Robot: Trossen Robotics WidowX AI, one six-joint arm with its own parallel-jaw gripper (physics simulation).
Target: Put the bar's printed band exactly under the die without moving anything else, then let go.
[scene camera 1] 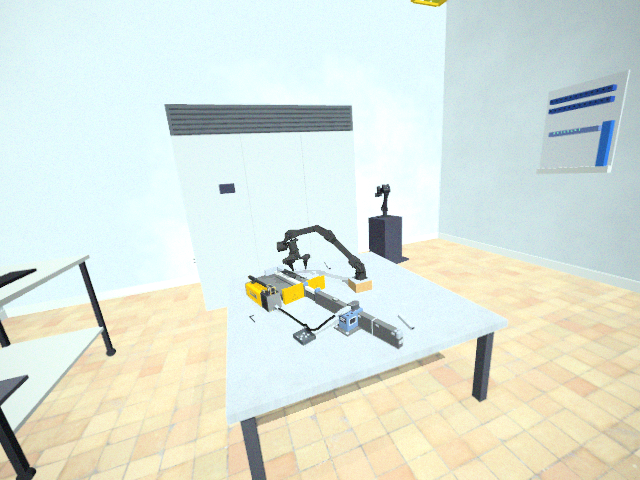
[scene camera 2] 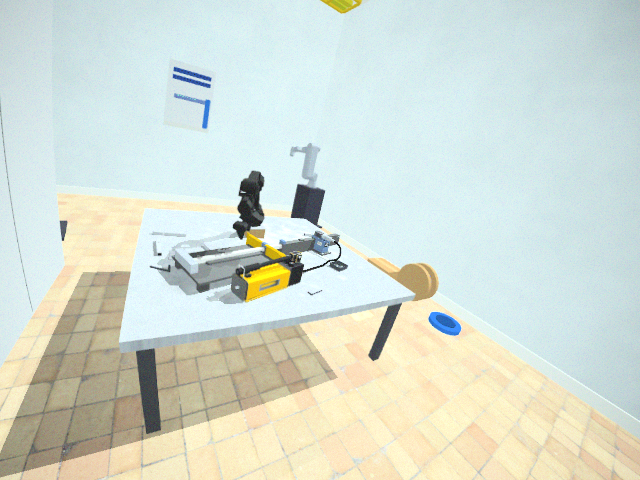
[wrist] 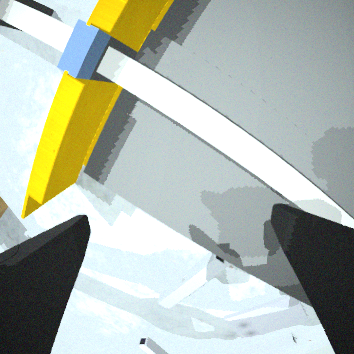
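Pixels of known places: gripper, fingertip midpoint: (scene camera 1: 299,270) (scene camera 2: 244,235) (wrist: 180,219); arm's base, link origin: (scene camera 1: 361,278) (scene camera 2: 254,224).
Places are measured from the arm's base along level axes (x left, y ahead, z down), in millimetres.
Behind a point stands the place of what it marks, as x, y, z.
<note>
A long white bar (scene camera 1: 289,277) {-326, 371, -3} (scene camera 2: 235,255) {-311, 384, 9} (wrist: 200,130) {-227, 353, -2} lies over the grey machine bed (scene camera 2: 222,277) {-439, 540, 18} (wrist: 165,135) {-210, 329, 18} and runs through a blue guide (scene camera 1: 306,283) {-125, 341, -18} (wrist: 85,50) {-138, 349, -25} between yellow fence plates (scene camera 1: 293,293) {-118, 438, 17} (wrist: 65,135) {-142, 275, 6}. I cannot make out its printed band. A blue pressing unit (scene camera 1: 348,320) {346, 363, 1} (scene camera 2: 321,242) {281, 357, -4} stands beside the dark rail (scene camera 1: 333,302) {154, 322, 2} (scene camera 2: 299,244) {126, 329, 10}; I cannot tell the die itself apart. My gripper (scene camera 1: 298,267) {-243, 325, -66} (wrist: 180,219) {-243, 325, -66} is open and empty, above the side edge of the bed. In the wrist view the bar runs diagonally toward the right fingertip.
A yellow motor housing (scene camera 1: 254,292) {-255, 641, -1} (scene camera 2: 266,283) {-302, 648, 10} stands beside the bed. A dark control box (scene camera 1: 303,335) {234, 553, 66} (scene camera 2: 338,265) {273, 541, 67} sits near a black cable. A small hex key (scene camera 1: 251,318) {-76, 720, 63} (scene camera 2: 314,292) {-89, 722, 64} and a pale rod (scene camera 1: 406,321) {465, 101, 49} lie on the table. The arm stands on a wooden block (scene camera 1: 359,285) {47, 54, 20} (scene camera 2: 256,233) {-16, 67, 35}.
</note>
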